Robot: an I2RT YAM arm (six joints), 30 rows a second.
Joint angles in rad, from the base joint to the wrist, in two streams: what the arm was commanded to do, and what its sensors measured. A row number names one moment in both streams.
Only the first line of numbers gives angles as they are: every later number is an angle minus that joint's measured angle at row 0.
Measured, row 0:
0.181, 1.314, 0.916, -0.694, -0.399, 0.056
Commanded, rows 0 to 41:
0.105, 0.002, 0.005, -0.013, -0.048, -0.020
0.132, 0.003, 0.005, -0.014, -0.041, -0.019
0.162, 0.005, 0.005, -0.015, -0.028, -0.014
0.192, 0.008, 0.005, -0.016, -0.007, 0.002
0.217, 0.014, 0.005, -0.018, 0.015, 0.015
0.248, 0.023, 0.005, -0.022, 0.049, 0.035
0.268, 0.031, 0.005, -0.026, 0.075, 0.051
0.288, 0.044, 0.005, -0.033, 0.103, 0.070
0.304, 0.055, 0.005, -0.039, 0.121, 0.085
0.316, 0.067, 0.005, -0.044, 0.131, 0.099
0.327, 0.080, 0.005, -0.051, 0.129, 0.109
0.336, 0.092, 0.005, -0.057, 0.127, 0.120
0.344, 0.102, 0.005, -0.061, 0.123, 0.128
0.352, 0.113, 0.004, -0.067, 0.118, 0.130
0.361, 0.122, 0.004, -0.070, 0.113, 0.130
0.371, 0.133, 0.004, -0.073, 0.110, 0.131
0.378, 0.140, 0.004, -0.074, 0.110, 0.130
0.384, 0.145, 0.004, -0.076, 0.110, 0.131
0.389, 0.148, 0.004, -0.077, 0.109, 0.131
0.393, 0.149, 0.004, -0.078, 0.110, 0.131
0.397, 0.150, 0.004, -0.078, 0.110, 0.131
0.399, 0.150, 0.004, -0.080, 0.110, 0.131
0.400, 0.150, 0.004, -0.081, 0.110, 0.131
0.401, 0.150, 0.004, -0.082, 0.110, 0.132
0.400, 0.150, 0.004, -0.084, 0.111, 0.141
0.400, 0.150, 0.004, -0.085, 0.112, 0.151
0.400, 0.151, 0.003, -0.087, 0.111, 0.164
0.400, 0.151, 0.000, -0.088, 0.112, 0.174
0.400, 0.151, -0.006, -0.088, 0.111, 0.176
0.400, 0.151, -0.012, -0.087, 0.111, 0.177
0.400, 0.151, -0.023, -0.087, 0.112, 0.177
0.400, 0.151, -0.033, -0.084, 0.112, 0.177
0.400, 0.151, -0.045, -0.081, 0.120, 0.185
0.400, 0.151, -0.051, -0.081, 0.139, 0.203
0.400, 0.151, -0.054, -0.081, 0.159, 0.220
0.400, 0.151, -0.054, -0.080, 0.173, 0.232
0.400, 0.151, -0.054, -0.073, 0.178, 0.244
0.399, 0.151, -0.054, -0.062, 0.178, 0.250
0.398, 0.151, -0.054, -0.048, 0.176, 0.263
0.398, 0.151, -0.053, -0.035, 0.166, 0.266
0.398, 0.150, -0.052, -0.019, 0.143, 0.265
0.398, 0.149, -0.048, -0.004, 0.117, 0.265
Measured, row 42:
0.395, 0.148, -0.049, -0.023, 0.149, 0.230
